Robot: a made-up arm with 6 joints.
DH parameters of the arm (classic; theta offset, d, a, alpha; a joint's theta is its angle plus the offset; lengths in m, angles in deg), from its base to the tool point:
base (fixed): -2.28 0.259 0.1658 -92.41
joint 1: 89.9 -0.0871 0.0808 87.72
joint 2: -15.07 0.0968 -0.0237 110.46
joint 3: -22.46 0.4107 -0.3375 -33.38
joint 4: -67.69 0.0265 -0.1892 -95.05
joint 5: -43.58 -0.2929 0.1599 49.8
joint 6: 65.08 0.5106 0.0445 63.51
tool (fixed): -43.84 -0.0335 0 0
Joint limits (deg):
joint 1: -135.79..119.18
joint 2: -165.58..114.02
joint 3: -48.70..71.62
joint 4: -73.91..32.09
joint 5: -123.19..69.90
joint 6: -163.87..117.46
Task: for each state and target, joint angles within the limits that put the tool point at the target. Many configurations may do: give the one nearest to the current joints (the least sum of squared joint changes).
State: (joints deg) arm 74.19 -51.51 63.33 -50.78 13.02 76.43
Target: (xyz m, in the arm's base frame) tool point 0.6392 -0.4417 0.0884
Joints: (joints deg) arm 81.45 -28.51 51.92 -72.37 -17.30 72.29
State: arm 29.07 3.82 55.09 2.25 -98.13 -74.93
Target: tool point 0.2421 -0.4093 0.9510
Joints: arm 13.74 34.12 60.31 20.53 -82.82 -76.09
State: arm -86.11 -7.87 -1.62 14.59 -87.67 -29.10
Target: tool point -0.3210 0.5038 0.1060
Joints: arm -110.52 -37.56 39.09 32.09 -91.88 -31.62
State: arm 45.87 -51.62 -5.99 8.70 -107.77 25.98
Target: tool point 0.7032 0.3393 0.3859
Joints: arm 28.05 -42.93 7.03 23.77 -105.89 26.49
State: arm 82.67 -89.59 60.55 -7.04 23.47 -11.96
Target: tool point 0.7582 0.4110 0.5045
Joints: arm 66.41 -64.65 53.42 24.12 6.81 -17.35
